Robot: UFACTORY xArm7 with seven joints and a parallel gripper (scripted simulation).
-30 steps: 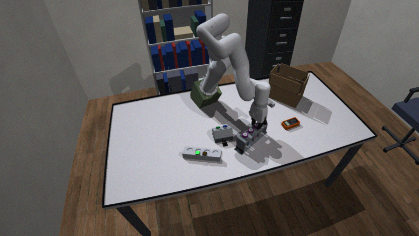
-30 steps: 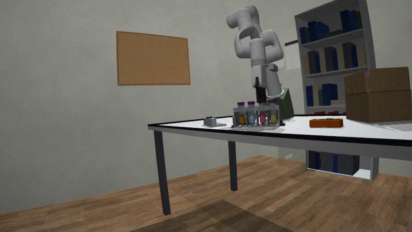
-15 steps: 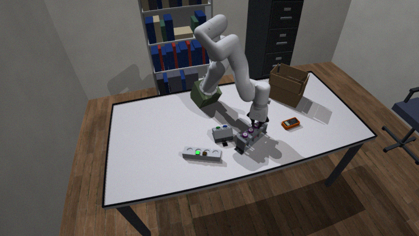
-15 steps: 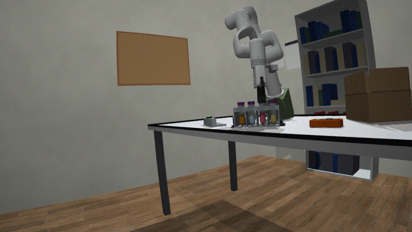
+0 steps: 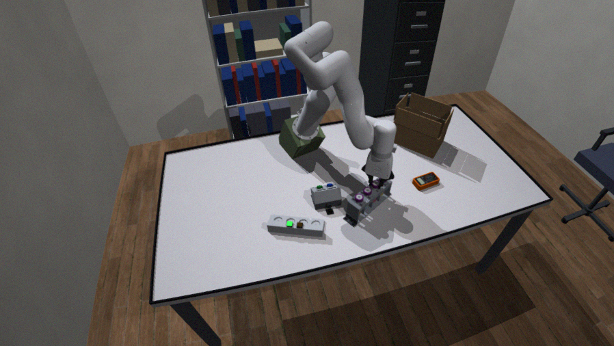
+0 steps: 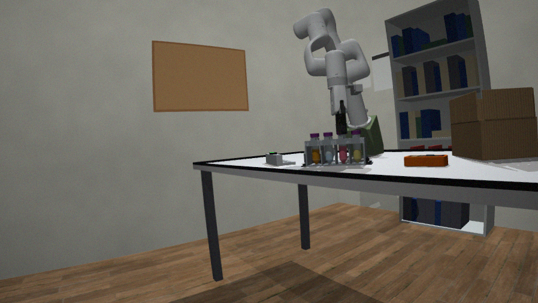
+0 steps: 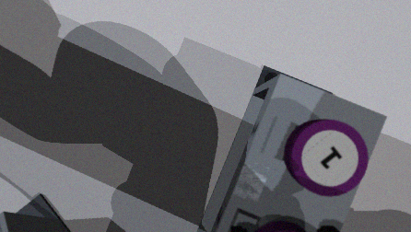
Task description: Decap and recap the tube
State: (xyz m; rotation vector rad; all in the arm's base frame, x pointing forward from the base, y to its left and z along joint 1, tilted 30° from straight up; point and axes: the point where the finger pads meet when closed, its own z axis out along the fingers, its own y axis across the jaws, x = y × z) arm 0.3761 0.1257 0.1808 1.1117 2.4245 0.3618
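Now: hand 5 cm to the right of the cap marked 1, 2 cm past it and 2 cm above it. The rest, counted from my hand: blue key 15 cm to the right, 12 cm behind, 6 cm below; then key housing 18 cm to the right, 10 cm behind, 8 cm below; then green key 20 cm to the right, 13 cm behind, 6 cm below.
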